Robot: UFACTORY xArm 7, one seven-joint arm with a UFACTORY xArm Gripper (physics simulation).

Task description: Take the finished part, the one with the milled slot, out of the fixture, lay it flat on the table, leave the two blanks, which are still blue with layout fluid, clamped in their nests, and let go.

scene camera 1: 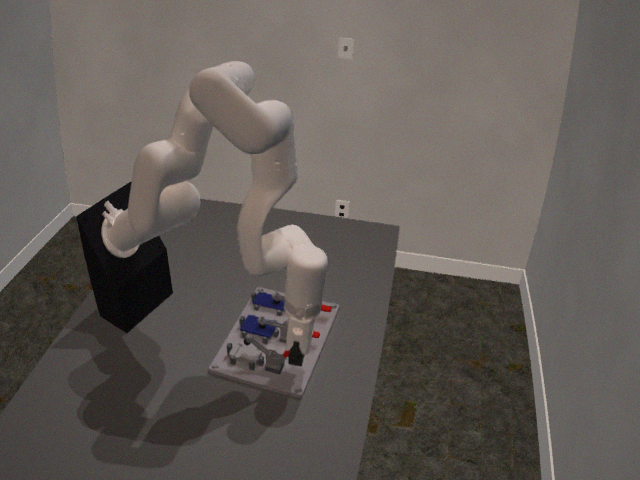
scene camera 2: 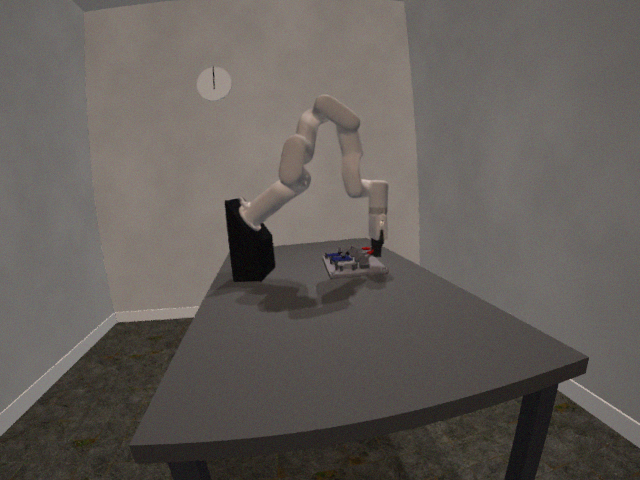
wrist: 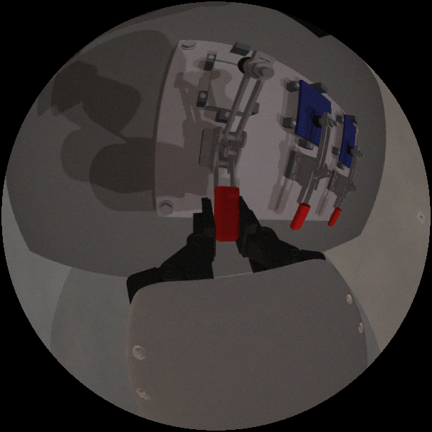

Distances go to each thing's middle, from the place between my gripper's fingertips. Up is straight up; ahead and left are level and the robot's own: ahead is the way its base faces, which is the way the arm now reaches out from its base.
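The clamp arm [wrist: 259, 66] is 20 mm above my hand, 80 mm behind it and 20 mm to the left of it. I find the finished part [wrist: 225, 77] 120 mm behind my hand, 30 mm below it and 30 mm to the left of it, while the fixture plate [scene camera 1: 291, 376] lies 50 mm behind my hand, 50 mm below it and 120 mm to the left of it. As for the toggle clamp [wrist: 226, 199], my hand is 10 mm to the right of it and 60 mm beyond it.
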